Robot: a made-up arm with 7 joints. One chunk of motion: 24 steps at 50 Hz.
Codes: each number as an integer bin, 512 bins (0 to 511) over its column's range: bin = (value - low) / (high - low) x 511, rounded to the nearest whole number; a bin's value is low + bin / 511 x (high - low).
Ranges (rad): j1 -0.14..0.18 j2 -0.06..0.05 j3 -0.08..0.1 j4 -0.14..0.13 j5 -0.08..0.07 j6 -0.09..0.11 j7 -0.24..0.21
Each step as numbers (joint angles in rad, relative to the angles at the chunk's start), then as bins.
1 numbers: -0.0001 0.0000 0.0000 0.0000 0.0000 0.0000 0.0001
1 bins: 223 279 227 265 273 230 273
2 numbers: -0.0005 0.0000 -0.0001 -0.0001 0.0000 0.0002 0.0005
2 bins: 223 279 227 265 273 230 273
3 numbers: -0.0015 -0.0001 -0.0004 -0.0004 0.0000 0.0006 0.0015
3 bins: 221 278 226 264 273 231 274
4 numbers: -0.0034 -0.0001 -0.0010 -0.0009 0.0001 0.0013 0.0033
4 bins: 218 278 224 263 273 233 276
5 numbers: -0.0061 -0.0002 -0.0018 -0.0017 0.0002 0.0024 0.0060
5 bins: 214 278 222 262 273 236 279
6 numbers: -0.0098 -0.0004 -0.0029 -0.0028 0.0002 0.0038 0.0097
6 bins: 208 277 219 260 273 240 284
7 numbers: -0.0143 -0.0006 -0.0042 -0.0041 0.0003 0.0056 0.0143
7 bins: 201 276 215 257 274 244 289
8 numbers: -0.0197 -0.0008 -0.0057 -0.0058 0.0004 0.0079 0.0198
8 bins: 192 275 211 254 274 250 295
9 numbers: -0.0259 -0.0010 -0.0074 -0.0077 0.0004 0.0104 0.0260
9 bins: 182 274 206 250 274 257 302
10 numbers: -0.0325 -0.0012 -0.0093 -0.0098 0.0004 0.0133 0.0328
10 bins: 172 273 201 246 274 264 310
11 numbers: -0.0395 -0.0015 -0.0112 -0.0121 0.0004 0.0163 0.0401
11 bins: 160 272 195 242 274 272 318
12 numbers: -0.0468 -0.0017 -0.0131 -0.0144 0.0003 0.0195 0.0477
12 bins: 149 271 190 238 274 280 327
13 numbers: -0.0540 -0.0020 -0.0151 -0.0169 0.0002 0.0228 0.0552
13 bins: 137 269 184 233 273 288 335
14 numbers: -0.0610 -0.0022 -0.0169 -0.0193 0.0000 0.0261 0.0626
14 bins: 126 269 179 228 273 297 344
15 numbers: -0.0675 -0.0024 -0.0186 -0.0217 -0.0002 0.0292 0.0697
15 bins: 116 268 174 224 272 305 352
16 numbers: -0.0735 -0.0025 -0.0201 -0.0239 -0.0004 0.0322 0.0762
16 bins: 106 267 170 220 271 312 359
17 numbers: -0.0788 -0.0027 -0.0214 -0.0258 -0.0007 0.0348 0.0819
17 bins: 98 266 166 216 270 319 366
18 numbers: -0.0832 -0.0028 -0.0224 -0.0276 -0.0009 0.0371 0.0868
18 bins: 91 266 164 213 269 325 371
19 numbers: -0.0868 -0.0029 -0.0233 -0.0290 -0.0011 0.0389 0.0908
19 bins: 85 265 161 210 269 329 376
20 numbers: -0.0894 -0.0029 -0.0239 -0.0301 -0.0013 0.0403 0.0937
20 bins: 81 265 159 208 268 333 379
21 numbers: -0.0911 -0.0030 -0.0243 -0.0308 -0.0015 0.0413 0.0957
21 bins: 78 265 158 207 267 335 381
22 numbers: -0.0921 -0.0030 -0.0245 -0.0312 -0.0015 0.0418 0.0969
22 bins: 76 265 158 206 267 337 383
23 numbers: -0.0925 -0.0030 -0.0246 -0.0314 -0.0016 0.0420 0.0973
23 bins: 76 265 157 206 267 337 383
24 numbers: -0.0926 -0.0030 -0.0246 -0.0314 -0.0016 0.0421 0.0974
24 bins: 76 265 157 206 267 338 383
